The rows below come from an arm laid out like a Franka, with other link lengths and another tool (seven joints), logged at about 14 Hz.
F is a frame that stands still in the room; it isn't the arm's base.
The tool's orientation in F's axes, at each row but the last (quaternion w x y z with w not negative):
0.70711 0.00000 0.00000 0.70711
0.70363 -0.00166 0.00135 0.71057
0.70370 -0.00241 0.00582 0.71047
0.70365 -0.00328 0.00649 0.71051
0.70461 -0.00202 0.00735 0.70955
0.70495 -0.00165 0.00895 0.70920
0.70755 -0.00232 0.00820 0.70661
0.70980 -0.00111 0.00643 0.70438
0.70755 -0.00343 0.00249 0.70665
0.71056 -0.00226 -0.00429 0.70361
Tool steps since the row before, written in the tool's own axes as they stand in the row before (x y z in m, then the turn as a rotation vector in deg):
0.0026 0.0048 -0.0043 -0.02 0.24 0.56
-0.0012 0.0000 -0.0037 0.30 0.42 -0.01
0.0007 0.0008 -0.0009 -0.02 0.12 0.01
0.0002 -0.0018 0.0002 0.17 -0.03 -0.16
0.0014 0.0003 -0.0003 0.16 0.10 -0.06
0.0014 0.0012 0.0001 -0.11 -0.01 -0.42
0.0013 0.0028 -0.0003 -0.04 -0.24 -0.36
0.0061 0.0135 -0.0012 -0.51 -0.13 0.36
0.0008 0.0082 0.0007 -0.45 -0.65 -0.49
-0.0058 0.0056 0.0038 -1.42 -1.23 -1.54
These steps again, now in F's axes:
-0.0048 0.0026 -0.0043 -0.24 -0.02 0.56
0.0000 -0.0012 -0.0037 -0.42 0.30 -0.01
-0.0008 0.0007 -0.0009 -0.12 -0.02 0.01
0.0018 0.0002 0.0002 0.03 0.17 -0.16
-0.0003 0.0014 -0.0003 -0.10 0.16 -0.06
-0.0012 0.0014 0.0001 0.01 -0.12 -0.42
-0.0028 0.0013 -0.0003 0.24 -0.05 -0.36
-0.0135 0.0062 -0.0012 0.13 -0.51 0.36
-0.0082 0.0008 0.0007 0.65 -0.45 -0.49
-0.0057 -0.0058 0.0037 1.23 -1.43 -1.53

